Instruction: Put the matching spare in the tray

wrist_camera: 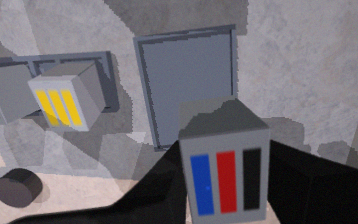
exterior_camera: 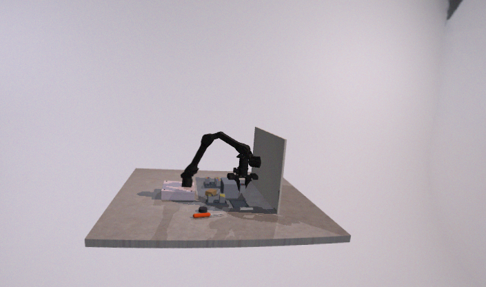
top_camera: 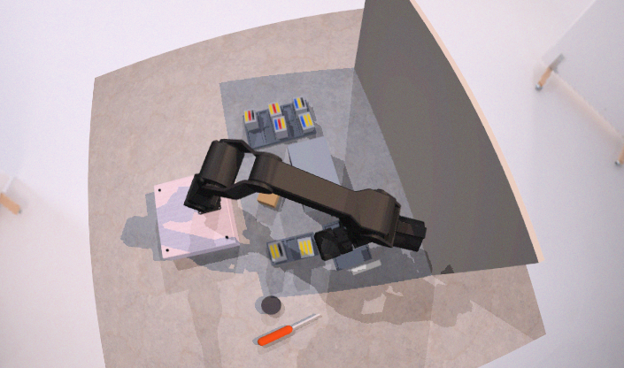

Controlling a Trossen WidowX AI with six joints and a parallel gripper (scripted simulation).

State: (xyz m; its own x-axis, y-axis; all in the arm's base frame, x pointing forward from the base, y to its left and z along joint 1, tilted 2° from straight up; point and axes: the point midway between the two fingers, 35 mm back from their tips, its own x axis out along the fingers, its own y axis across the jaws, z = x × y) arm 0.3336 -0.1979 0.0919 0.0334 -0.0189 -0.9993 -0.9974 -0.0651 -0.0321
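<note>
Now: the grey tray 10 mm behind my gripper tip and 100 mm below it. From my gripper tip the other things lie so: rack 150 mm behind, 30 mm to the left, 90 mm below; grey spare 20 mm above; mounted unit 50 mm behind, 200 mm to the left, 50 mm below.
</note>
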